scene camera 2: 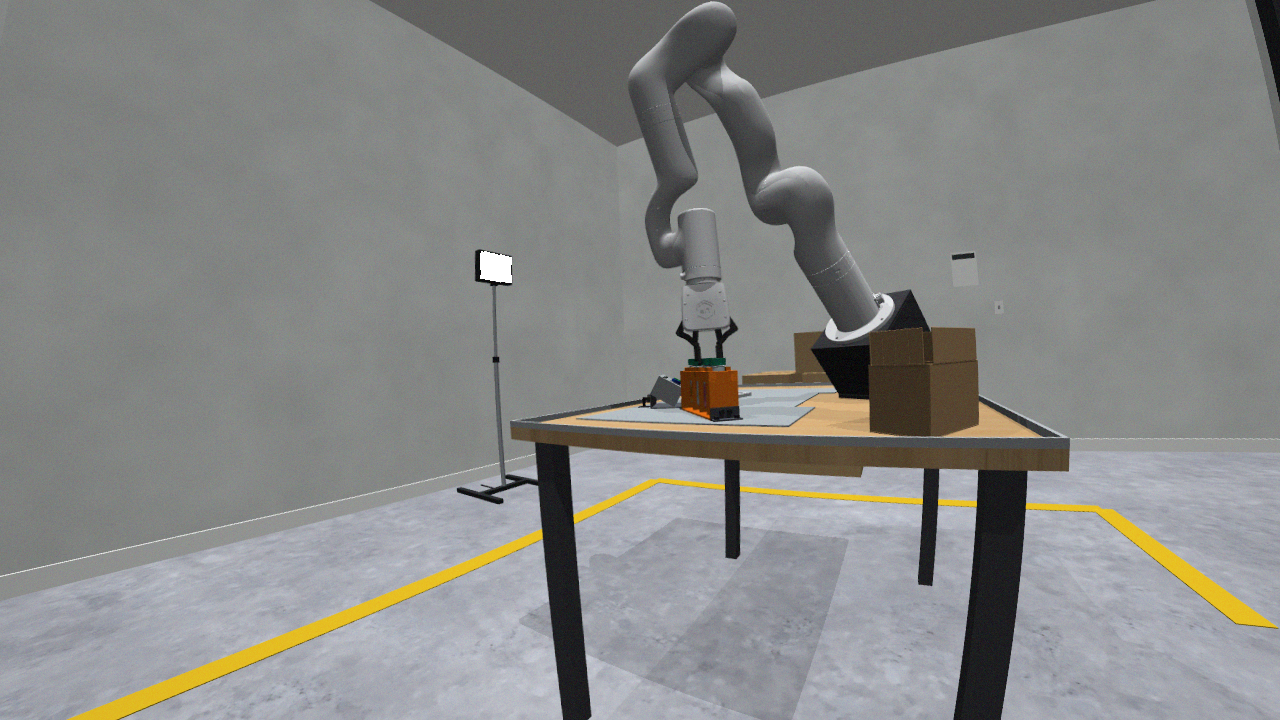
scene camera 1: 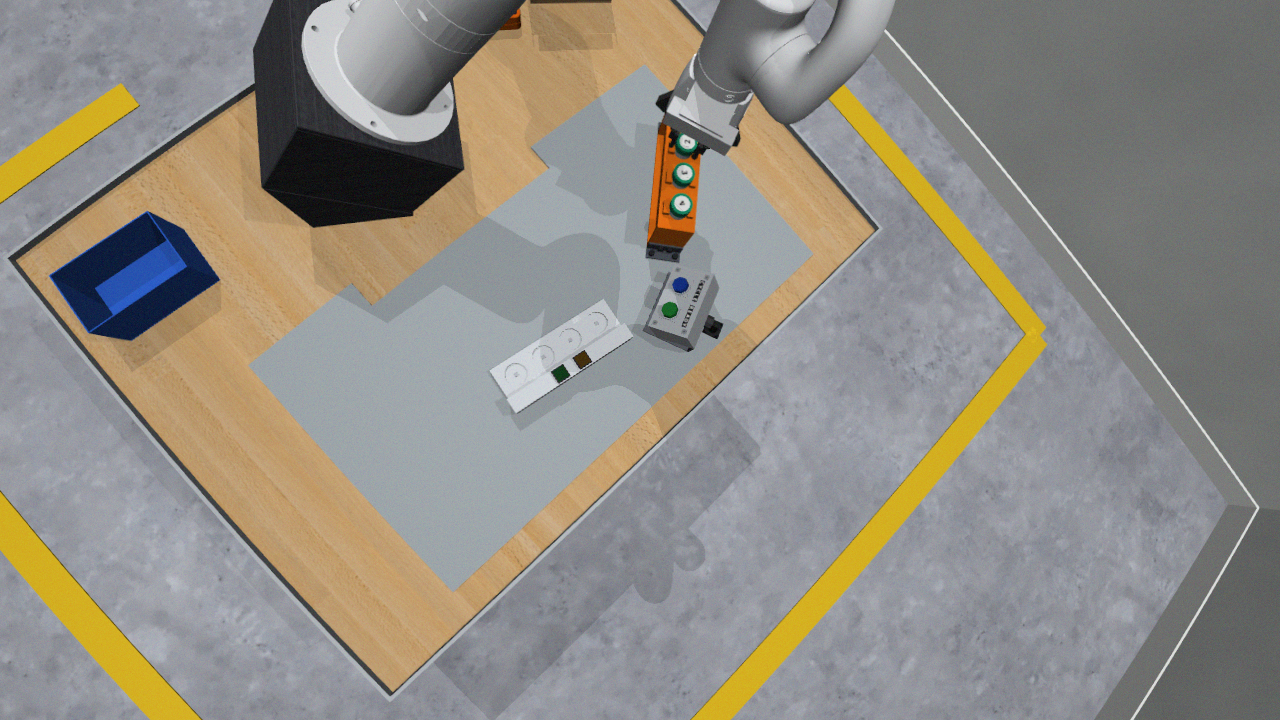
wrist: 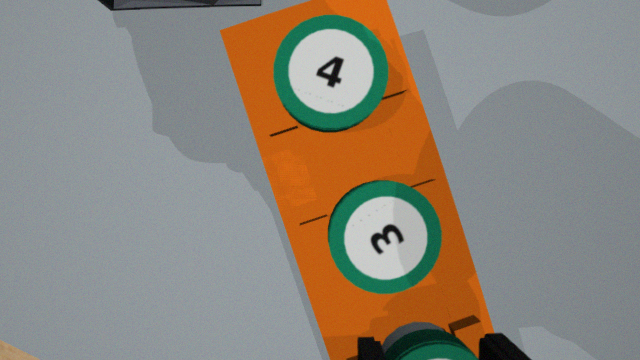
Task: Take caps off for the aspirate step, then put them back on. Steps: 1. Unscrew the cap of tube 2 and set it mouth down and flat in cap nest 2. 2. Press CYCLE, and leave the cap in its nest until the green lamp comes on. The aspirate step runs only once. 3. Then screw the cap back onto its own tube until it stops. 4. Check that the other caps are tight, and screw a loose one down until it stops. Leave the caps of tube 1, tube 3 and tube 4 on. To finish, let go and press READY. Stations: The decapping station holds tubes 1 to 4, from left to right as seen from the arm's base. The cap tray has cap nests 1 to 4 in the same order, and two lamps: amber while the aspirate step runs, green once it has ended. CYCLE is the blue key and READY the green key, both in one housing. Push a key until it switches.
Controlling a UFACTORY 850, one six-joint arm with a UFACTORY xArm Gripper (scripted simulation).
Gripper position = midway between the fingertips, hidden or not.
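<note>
Scene camera 1 shows me a blue bin [scene camera 1: 128,264] and also my gripper [scene camera 1: 685,146]. In scene camera 2 I see my gripper [scene camera 2: 709,364] and a cardboard box [scene camera 2: 923,384]. Scene camera 2 does not show the blue bin hidden by the cardboard box. In the wrist view the blue bin is out of frame.
</note>
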